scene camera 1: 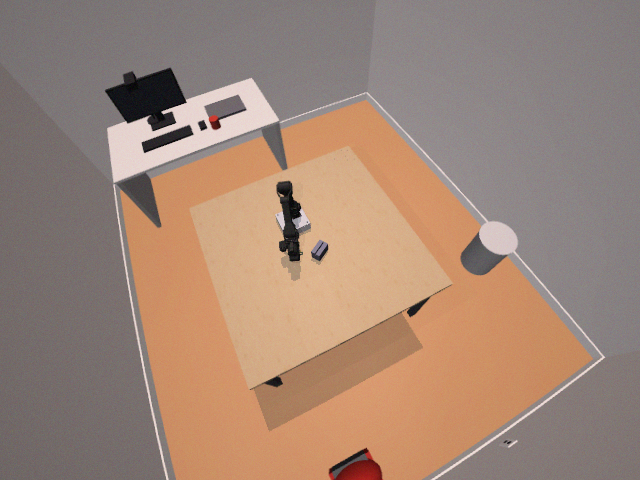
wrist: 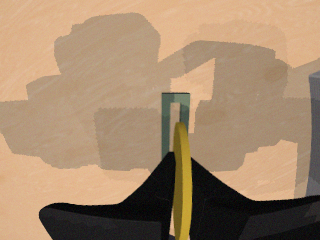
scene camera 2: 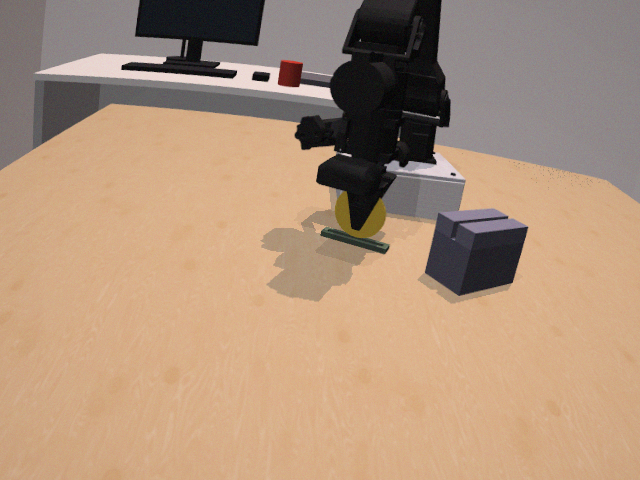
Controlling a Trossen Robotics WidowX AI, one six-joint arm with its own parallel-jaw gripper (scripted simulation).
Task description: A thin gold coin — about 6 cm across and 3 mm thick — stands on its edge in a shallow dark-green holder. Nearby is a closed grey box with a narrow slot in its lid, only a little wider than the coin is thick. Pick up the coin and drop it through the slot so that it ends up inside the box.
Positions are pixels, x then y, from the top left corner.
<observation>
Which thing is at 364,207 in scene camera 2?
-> My gripper.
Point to a gold coin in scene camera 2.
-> At 375,222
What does my gripper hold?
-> A gold coin.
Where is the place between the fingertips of my gripper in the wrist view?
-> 175,157
</observation>
